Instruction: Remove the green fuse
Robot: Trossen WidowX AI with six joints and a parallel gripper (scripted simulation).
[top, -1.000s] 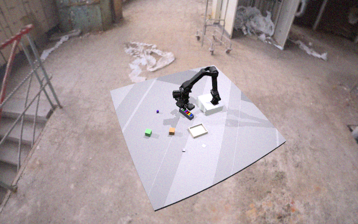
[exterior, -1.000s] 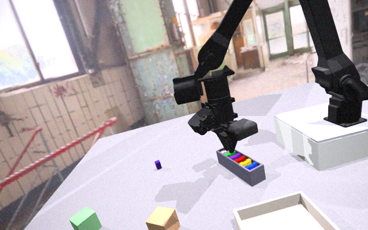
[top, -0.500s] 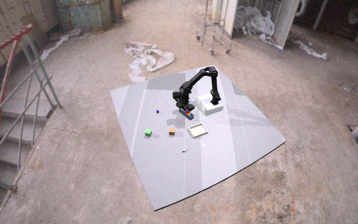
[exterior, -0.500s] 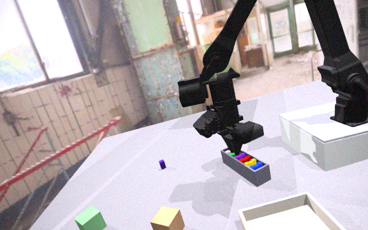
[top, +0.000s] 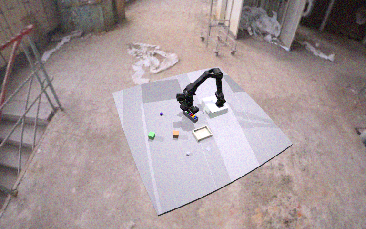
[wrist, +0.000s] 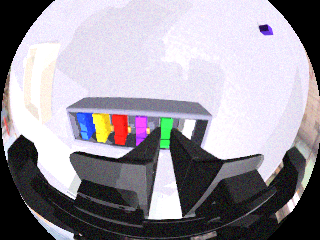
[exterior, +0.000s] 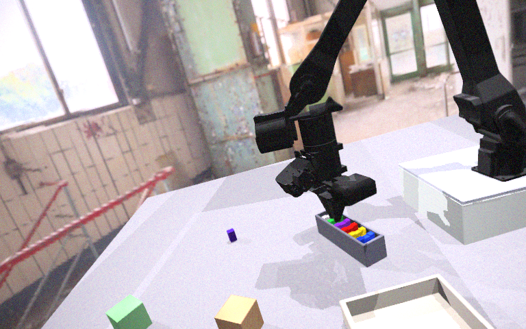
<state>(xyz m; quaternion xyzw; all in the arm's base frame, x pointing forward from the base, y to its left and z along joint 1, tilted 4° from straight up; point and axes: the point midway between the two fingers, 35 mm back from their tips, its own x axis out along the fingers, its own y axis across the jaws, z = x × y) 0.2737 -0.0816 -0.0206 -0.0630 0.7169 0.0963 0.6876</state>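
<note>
My gripper tip is 1 cm short of the cream tray, 24 cm to the right of it and 3 cm above it. The rest, counted from my gripper tip: green fuse (1 cm below); then small purple block (20 cm ahead, 11 cm to the right, 2 cm below); then tan cube (20 cm ahead, 15 cm to the left, 1 cm below).
</note>
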